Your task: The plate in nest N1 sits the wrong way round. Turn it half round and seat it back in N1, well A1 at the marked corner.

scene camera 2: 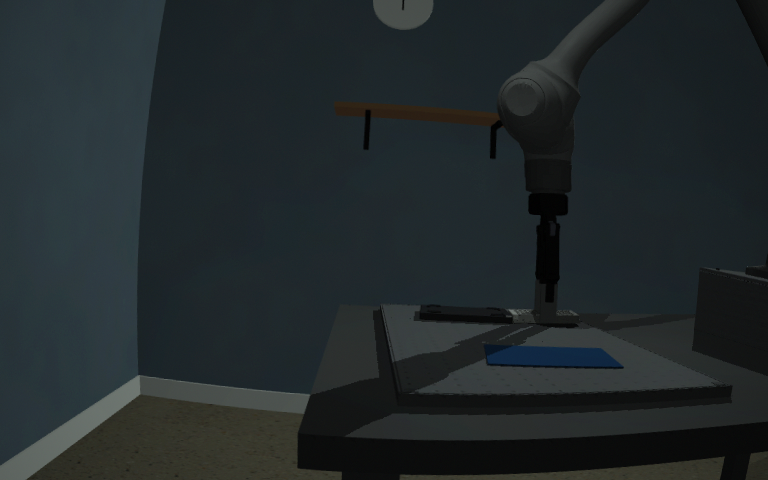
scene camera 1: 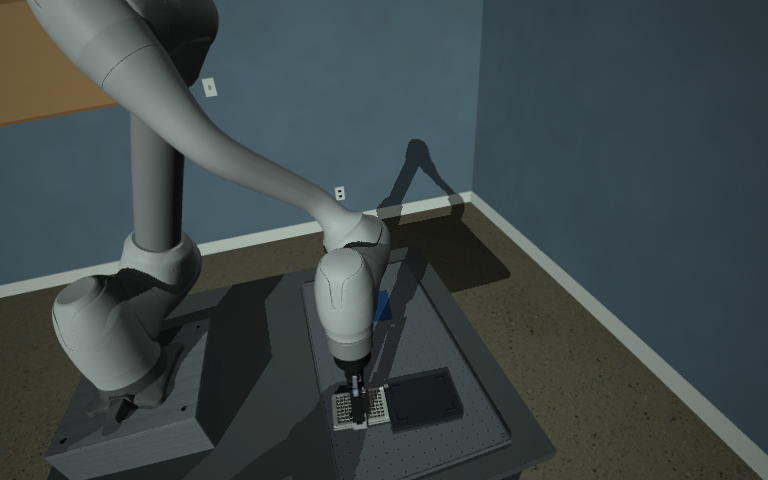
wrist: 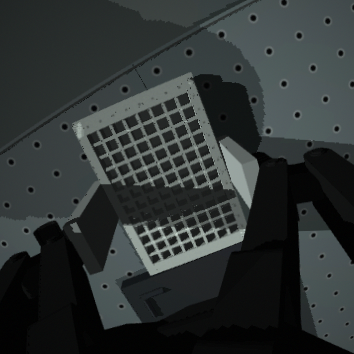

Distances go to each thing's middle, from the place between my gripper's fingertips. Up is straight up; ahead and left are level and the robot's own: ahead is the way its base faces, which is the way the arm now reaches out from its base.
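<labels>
The flat blue rectangle (scene camera 2: 500, 355) is 5 cm ahead of my hand and 34 cm to the left of it. As for the dark nest (scene camera 1: 423, 400), I find my gripper 1 cm to the left of it and 15 cm short of it.
</labels>
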